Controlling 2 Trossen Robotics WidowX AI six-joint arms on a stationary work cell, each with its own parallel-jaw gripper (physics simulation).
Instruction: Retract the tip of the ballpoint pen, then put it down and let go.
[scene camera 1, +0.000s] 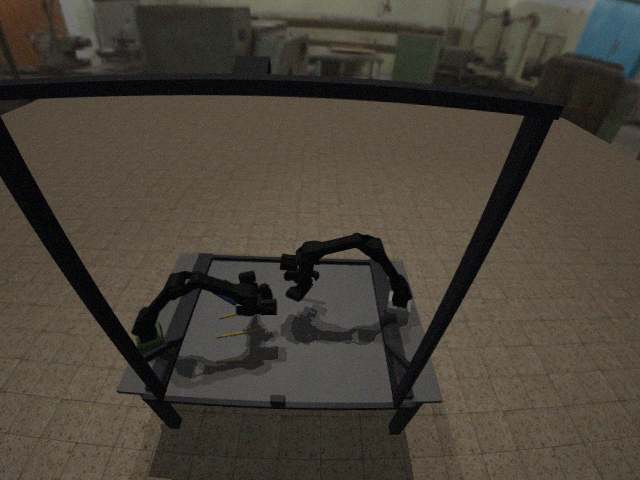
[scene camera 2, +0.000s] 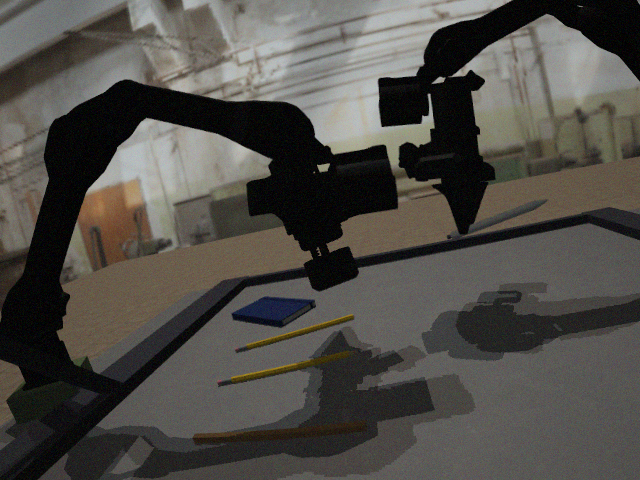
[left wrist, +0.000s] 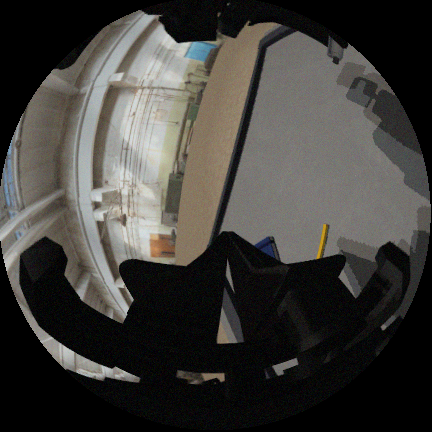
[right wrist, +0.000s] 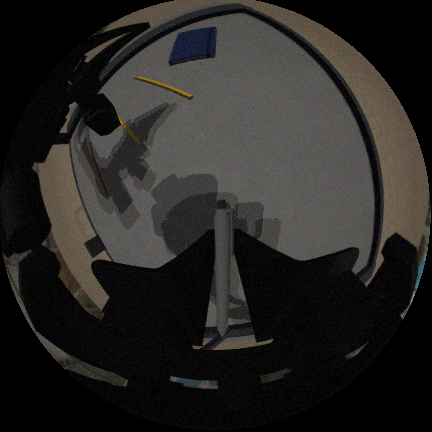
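Pixels of known places: left gripper, fingertip midpoint: (scene camera 1: 253, 283) (left wrist: 226, 236); right gripper, fingertip midpoint: (scene camera 2: 465, 233) (right wrist: 223, 234); left arm's base, origin of the base link: (scene camera 1: 148, 334); right arm's base, origin of the base link: (scene camera 1: 399, 301).
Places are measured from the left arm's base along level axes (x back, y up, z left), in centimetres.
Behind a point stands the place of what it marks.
Note:
My right gripper (scene camera 1: 295, 293) {y 6.7, x -62.0, z -17.2 cm} (scene camera 2: 464, 228) {y 6.7, x -62.0, z -17.2 cm} (right wrist: 223, 234) {y 6.7, x -62.0, z -17.2 cm} is shut on a grey ballpoint pen (right wrist: 222, 257) {y 8.0, x -62.7, z -18.2 cm} (scene camera 2: 501, 216) {y 8.7, x -64.7, z -22.0 cm} and holds it level, well above the grey table (scene camera 1: 347, 371) {y -4.0, x -64.8, z -50.2 cm} (scene camera 2: 390, 305) {y -4.0, x -54.2, z -5.8 cm}. In the right wrist view the pen runs between the fingers, with its dark end pointing away from the camera. My left gripper (scene camera 1: 271, 306) (scene camera 2: 391, 178) (left wrist: 226, 236) {y 10.7, x -46.5, z -3.1 cm} is shut and empty. It hovers turned on its side to the left of the right gripper, a gap away from the pen.
A blue notebook (scene camera 2: 272, 310) {y -2.8, x -37.7, z 7.7 cm} (right wrist: 193, 44) {y -2.8, x -39.4, z 7.9 cm} (left wrist: 266, 245) {y -2.8, x -43.5, z 6.0 cm} lies at the table's back left. Two yellow pencils (scene camera 2: 294, 333) {y -3.5, x -38.2, z -4.3 cm} (scene camera 2: 285, 368) {y -3.5, x -34.0, z -14.1 cm} (scene camera 1: 239, 333) {y -3.5, x -34.3, z -14.2 cm} and a brown pencil (scene camera 2: 280, 433) {y -3.3, x -30.1, z -26.8 cm} lie in front of it. A black frame post (scene camera 1: 490, 229) {y 77.7, x -71.5, z -70.6 cm} stands at the right.

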